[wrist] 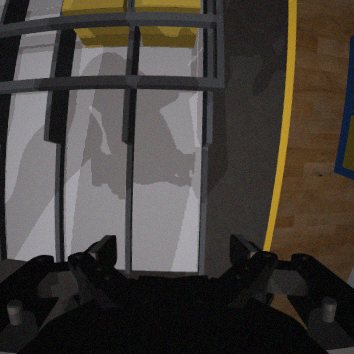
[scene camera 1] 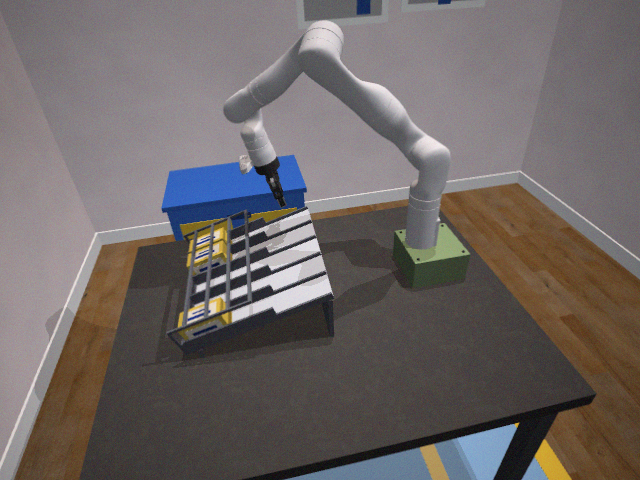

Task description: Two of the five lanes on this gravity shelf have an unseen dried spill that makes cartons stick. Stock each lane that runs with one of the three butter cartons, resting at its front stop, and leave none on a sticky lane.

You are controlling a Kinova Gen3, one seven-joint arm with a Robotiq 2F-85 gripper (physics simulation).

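Pixels of known places: gripper, fingertip midpoint: (wrist: 172, 247) (scene camera 1: 282, 199); arm's base at its link origin: (scene camera 1: 419, 240).
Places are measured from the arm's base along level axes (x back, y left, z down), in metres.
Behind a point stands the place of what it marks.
The gravity shelf (scene camera 1: 235, 329) (wrist: 129, 205) slopes down to the left in the scene view, with five pale lanes. One butter carton (scene camera 1: 204, 317) {y 0.339, x -0.600, z -0.044 m} is at the low end of the nearest lane. A second carton (scene camera 1: 210, 257) (wrist: 102, 38) is at the low end of the lane second from the far side. A third carton (scene camera 1: 210, 237) (wrist: 168, 38) is at the low end of the farthest lane, beside the second. The three middle-to-near lanes show no carton except the nearest. My gripper (scene camera 1: 282, 205) {y -0.090, x -0.430, z -0.120 m} (wrist: 172, 247) {y -0.090, x -0.430, z -0.120 m} is open and empty, above the upper end of the farthest lane.
Grey rails (scene camera 1: 248, 258) {y 0.153, x -0.511, z -0.077 m} (wrist: 170, 83) {y -0.065, x -0.547, z -0.079 m} cross over the lower part of the lanes. A blue bin (scene camera 1: 232, 183) stands behind the shelf, beyond the dark table (scene camera 1: 361, 372) {y 0.410, x -0.219, z 0.099 m}. The arm's green base block (scene camera 1: 439, 271) {y 0.096, x 0.045, z 0.048 m} is on the right. A yellow line (wrist: 284, 150) runs along the floor in the wrist view.
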